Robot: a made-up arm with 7 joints.
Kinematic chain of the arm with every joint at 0, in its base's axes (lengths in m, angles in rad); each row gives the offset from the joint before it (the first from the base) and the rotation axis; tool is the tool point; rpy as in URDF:
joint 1: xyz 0 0 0.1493 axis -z
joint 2: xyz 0 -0.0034 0.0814 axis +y
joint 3: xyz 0 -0.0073 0.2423 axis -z
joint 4: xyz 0 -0.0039 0.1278 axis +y
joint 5: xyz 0 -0.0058 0.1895 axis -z
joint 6: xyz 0 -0.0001 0.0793 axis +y
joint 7: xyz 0 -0.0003 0.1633 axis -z
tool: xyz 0 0 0 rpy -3.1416 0 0
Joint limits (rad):
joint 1: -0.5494..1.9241
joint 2: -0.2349..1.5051
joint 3: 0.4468..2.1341
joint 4: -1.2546..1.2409
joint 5: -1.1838..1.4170
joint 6: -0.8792..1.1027
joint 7: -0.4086..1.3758
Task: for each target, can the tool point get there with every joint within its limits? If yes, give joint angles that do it. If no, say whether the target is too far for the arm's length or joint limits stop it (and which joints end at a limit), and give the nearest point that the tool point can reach.
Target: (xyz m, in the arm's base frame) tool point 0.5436 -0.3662 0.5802
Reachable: yes | joints 1.0015 0.9878 1.6710 -0.5701 0.3803 -0.3727 0.9503
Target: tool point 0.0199 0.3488 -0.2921
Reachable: no: joint limits stop it (at a limit: joint 1, joint 2, joint 3, joint 4, joint 6) | nearest point 0.2060 0.4504 -0.0081 | short by 0.354 m
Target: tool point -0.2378 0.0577 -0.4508
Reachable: no: joint limits stop it (at a limit: joint 1, joint 2, joint 3, joint 4, joint 6) | nearest point -0.2760 -0.2888 -0.0859 | short by 0.505 m
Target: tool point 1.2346 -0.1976 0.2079
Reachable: no: too far | nearest point 0.7909 -0.1266 0.2343 | short by 0.450 m
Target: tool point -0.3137 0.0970 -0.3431
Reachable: no: joint limits stop it (at a limit: joint 1, joint 2, joint 4, joint 6) | nearest point -0.3045 -0.2754 -0.0711 | short by 0.461 m
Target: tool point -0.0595 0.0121 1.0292
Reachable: yes | joints -0.2778 -0.0691 1.9580 -0.1122 0.2635 0.0773 1.0810
